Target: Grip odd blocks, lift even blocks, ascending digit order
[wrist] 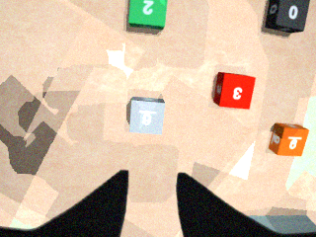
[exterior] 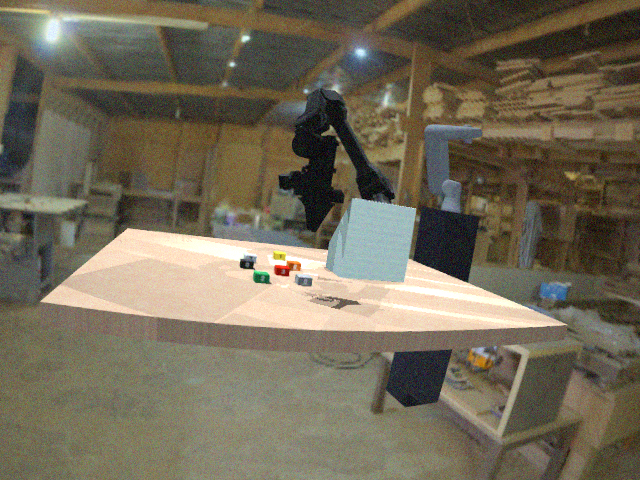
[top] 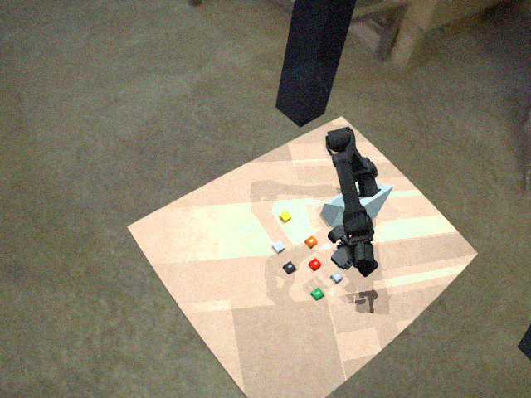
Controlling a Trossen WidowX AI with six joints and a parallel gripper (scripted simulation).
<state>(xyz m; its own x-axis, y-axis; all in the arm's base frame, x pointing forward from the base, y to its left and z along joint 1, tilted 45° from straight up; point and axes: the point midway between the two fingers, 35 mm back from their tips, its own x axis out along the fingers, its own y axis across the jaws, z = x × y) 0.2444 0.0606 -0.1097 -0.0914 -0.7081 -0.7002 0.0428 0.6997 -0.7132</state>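
The grey block lies 11 cm below my gripper tip. Round my gripper tip: red block (11 cm below, 9 cm to the right, 3 cm ahead); orange block (16 cm to the right, 11 cm below, 2 cm behind); green block (11 cm below, 10 cm ahead).
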